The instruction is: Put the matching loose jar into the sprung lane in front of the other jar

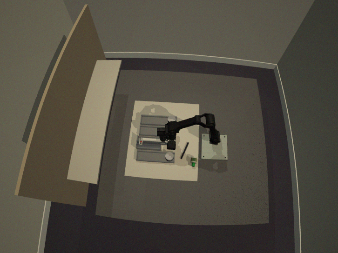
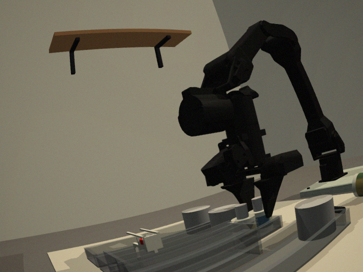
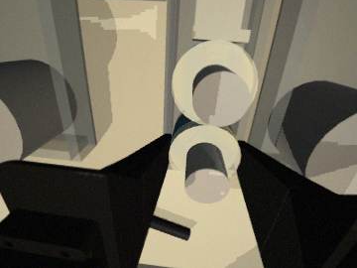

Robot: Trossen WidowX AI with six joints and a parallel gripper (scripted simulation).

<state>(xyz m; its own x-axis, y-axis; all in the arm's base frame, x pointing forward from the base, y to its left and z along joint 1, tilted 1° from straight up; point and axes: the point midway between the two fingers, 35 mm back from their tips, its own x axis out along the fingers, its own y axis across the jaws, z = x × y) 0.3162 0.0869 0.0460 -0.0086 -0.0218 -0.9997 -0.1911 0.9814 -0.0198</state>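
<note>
My gripper tip is now 11 cm past the black rod, 4 cm to the right of it and 2 cm above it. From my gripper tip the other things lie so: sprung lane: 14 cm ahead, 5 cm to the left, 1 cm below; then pale pusher part: 14 cm ahead, 6 cm to the left, 2 cm above.
</note>
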